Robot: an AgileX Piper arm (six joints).
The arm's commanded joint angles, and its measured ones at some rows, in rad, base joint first. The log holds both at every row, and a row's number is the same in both.
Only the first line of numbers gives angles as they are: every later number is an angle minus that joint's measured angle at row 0.
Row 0, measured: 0.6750 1.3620 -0.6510 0.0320 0.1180 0.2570
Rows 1 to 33, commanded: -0.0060 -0.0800 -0.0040 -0.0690 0.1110 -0.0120; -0.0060 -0.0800 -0.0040 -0.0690 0.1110 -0.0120; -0.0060 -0.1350 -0.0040 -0.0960 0.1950 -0.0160; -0.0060 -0.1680 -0.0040 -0.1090 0.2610 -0.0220; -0.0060 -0.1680 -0.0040 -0.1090 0.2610 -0.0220; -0.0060 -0.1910 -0.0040 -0.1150 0.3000 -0.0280; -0.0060 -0.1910 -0.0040 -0.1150 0.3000 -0.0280; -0.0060 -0.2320 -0.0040 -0.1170 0.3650 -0.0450; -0.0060 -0.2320 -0.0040 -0.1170 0.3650 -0.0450; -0.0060 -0.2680 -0.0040 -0.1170 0.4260 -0.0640; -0.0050 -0.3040 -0.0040 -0.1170 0.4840 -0.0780; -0.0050 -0.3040 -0.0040 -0.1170 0.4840 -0.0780; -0.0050 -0.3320 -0.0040 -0.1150 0.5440 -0.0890; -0.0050 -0.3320 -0.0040 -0.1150 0.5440 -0.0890; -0.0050 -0.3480 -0.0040 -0.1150 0.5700 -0.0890; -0.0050 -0.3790 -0.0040 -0.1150 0.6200 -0.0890; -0.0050 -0.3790 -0.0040 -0.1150 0.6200 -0.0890; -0.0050 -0.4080 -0.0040 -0.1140 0.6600 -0.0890; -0.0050 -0.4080 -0.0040 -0.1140 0.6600 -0.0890; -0.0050 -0.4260 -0.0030 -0.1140 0.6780 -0.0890; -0.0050 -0.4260 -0.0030 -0.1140 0.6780 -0.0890; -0.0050 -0.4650 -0.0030 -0.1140 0.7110 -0.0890; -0.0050 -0.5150 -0.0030 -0.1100 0.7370 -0.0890; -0.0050 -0.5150 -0.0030 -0.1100 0.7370 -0.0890; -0.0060 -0.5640 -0.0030 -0.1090 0.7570 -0.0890; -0.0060 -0.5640 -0.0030 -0.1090 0.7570 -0.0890; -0.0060 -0.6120 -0.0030 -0.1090 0.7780 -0.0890; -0.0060 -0.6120 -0.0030 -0.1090 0.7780 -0.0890; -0.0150 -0.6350 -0.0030 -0.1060 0.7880 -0.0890; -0.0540 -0.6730 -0.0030 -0.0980 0.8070 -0.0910; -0.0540 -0.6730 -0.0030 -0.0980 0.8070 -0.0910; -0.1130 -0.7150 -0.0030 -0.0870 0.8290 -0.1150; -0.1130 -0.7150 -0.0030 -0.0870 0.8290 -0.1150
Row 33, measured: -0.0480 -0.6650 0.0000 -0.1010 0.7950 -0.0820
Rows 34 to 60, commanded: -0.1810 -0.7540 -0.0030 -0.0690 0.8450 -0.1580; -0.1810 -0.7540 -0.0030 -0.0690 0.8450 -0.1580; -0.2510 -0.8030 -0.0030 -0.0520 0.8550 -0.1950; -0.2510 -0.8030 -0.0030 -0.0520 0.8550 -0.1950; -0.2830 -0.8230 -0.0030 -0.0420 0.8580 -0.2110; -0.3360 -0.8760 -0.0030 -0.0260 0.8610 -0.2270; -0.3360 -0.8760 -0.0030 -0.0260 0.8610 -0.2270; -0.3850 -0.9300 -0.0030 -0.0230 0.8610 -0.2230; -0.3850 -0.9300 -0.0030 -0.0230 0.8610 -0.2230; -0.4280 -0.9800 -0.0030 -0.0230 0.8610 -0.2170; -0.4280 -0.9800 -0.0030 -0.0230 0.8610 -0.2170; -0.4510 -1.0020 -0.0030 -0.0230 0.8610 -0.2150; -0.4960 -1.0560 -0.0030 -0.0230 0.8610 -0.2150; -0.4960 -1.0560 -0.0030 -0.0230 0.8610 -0.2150; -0.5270 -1.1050 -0.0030 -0.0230 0.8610 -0.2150; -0.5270 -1.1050 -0.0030 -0.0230 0.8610 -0.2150; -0.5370 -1.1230 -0.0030 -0.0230 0.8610 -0.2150; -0.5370 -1.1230 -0.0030 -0.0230 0.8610 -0.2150; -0.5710 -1.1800 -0.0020 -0.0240 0.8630 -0.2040; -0.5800 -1.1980 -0.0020 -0.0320 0.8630 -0.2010; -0.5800 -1.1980 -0.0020 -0.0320 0.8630 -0.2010; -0.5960 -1.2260 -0.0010 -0.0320 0.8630 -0.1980; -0.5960 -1.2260 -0.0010 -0.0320 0.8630 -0.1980; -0.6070 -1.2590 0.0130 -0.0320 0.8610 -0.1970; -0.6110 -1.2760 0.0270 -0.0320 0.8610 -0.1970; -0.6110 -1.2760 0.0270 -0.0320 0.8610 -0.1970; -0.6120 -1.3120 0.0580 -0.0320 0.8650 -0.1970
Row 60, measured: -0.6030 -1.2640 0.0220 -0.0320 0.8580 -0.2040
